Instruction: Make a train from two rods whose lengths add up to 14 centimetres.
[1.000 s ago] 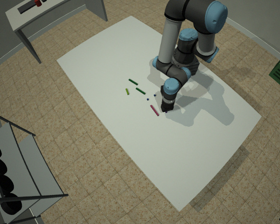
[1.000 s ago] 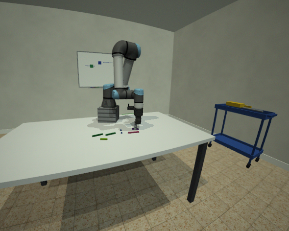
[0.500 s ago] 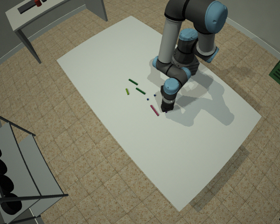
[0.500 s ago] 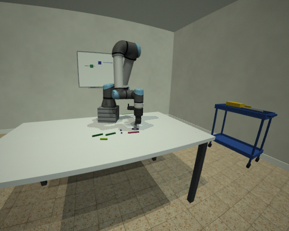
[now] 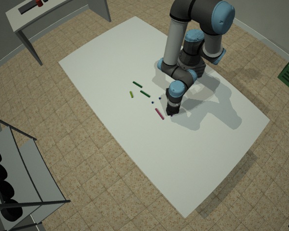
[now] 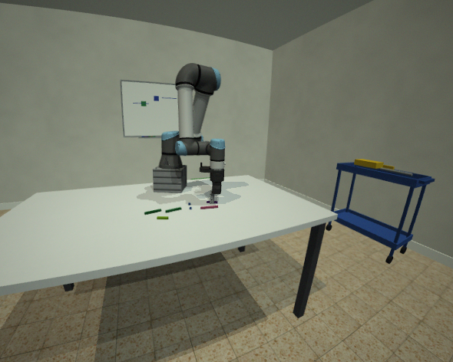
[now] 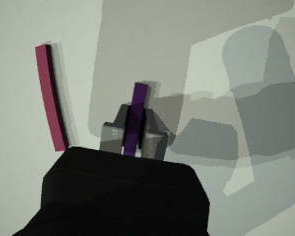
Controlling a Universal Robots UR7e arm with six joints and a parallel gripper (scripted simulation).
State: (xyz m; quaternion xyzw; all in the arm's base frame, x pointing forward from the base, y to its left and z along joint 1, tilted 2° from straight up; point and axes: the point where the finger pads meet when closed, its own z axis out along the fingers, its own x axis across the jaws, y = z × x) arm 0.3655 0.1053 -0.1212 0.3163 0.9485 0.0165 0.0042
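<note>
Now: hand 22 cm to the left of the green rod, 1 cm past it and 1 cm above it. Also, from my hand: purple rod 1 cm below; lime rod 29 cm to the right, 6 cm ahead, 1 cm below; pink rod 5 cm to the right, 5 cm ahead, 1 cm below.
</note>
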